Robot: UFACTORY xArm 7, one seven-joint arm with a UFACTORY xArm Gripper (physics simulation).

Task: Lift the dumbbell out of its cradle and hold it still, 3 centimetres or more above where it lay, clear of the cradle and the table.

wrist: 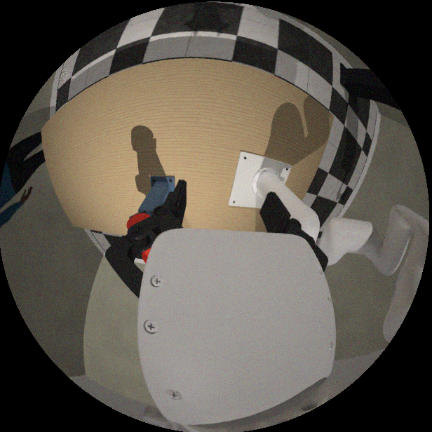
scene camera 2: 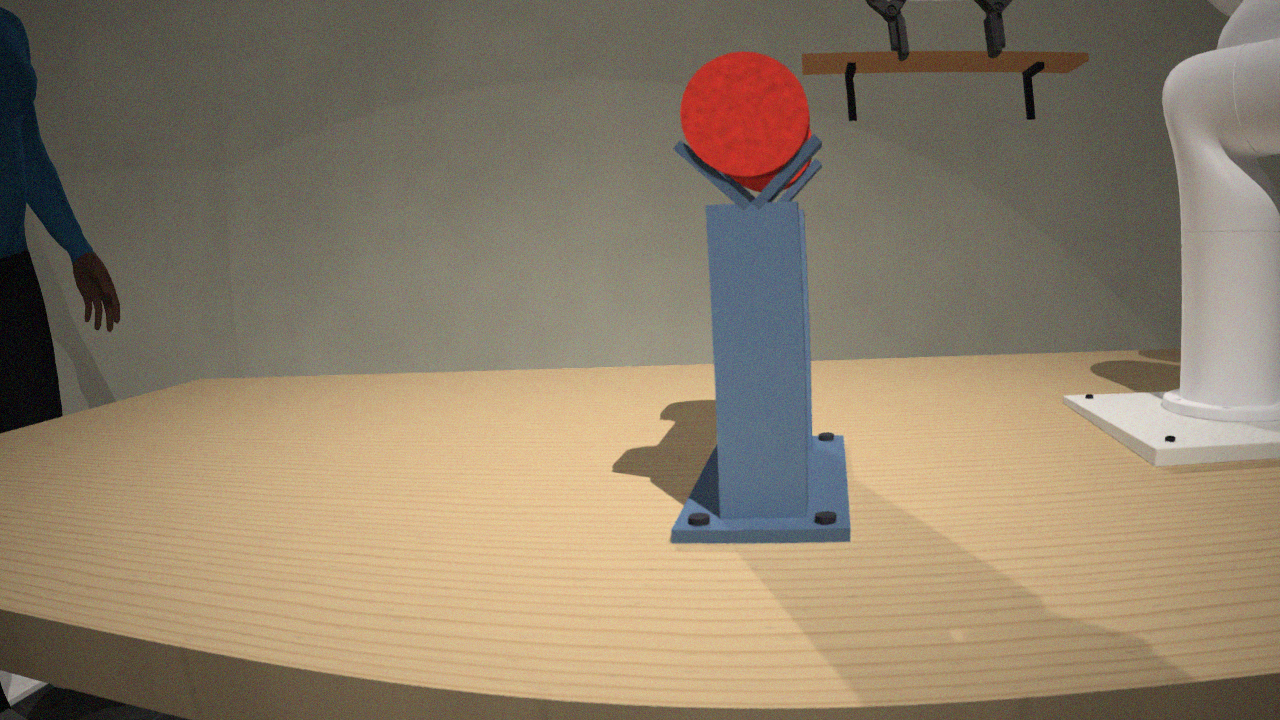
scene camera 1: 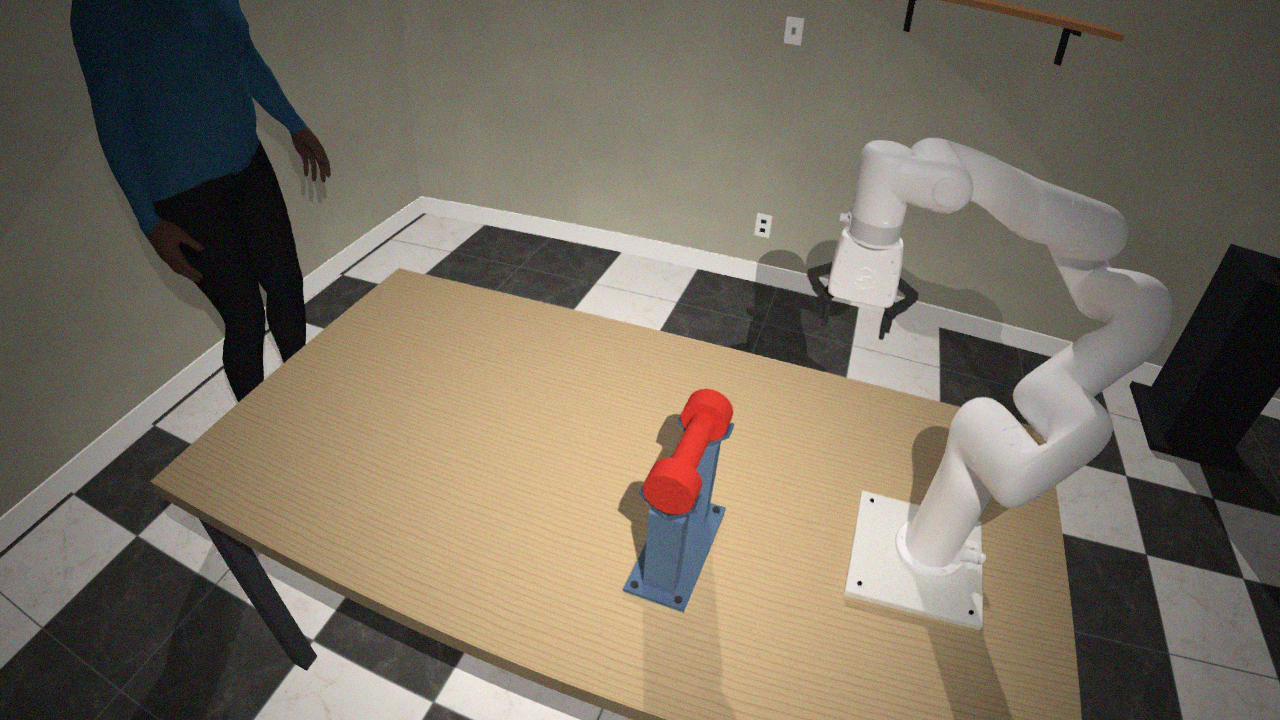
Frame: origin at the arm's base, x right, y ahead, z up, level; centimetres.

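Where they show: gripper, between the fingertips: (scene camera 2: 950,56) (scene camera 1: 852,328); arm's base, origin of its link: (scene camera 2: 1229,408) (scene camera 1: 928,549).
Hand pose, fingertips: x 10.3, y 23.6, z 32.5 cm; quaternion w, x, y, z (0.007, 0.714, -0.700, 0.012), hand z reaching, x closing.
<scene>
Things, the pixels of their top centre, and the offset from my fingertips. Level surfaces: height alone.
- red dumbbell, centre of its top: (scene camera 2: 753,81) (scene camera 1: 693,430) dx -24.8, dy +17.5, dz -6.4 cm
- blue cradle, centre of its top: (scene camera 2: 758,152) (scene camera 1: 689,455) dx -24.8, dy +17.5, dz -11.3 cm
- wooden table, height of its surface: dz -33.4 cm
The red dumbbell (scene camera 1: 691,445) (scene camera 2: 744,113) (wrist: 137,220) lies level in the V-shaped supports on top of the blue cradle (scene camera 1: 664,546) (scene camera 2: 760,358) (wrist: 156,195). One round end faces scene camera 2. In the wrist view a black finger covers part of the dumbbell. My gripper (scene camera 1: 854,326) (scene camera 2: 947,53) (wrist: 227,196) is open with nothing between its fingers. It points downward, apart from the dumbbell. It is higher than the dumbbell and on its robot-base side, toward the back wall. In scene camera 2 its upper part is cut off by the top edge.
The cradle's base plate stands on the wooden table (scene camera 1: 447,402) (scene camera 2: 447,492) (wrist: 200,110). The arm's white base plate (scene camera 1: 881,573) (scene camera 2: 1127,429) (wrist: 242,195) is on the same table, right of the cradle. A person (scene camera 1: 187,98) stands past the left end. A wall shelf (scene camera 1: 1029,13) (scene camera 2: 832,62) is behind.
</scene>
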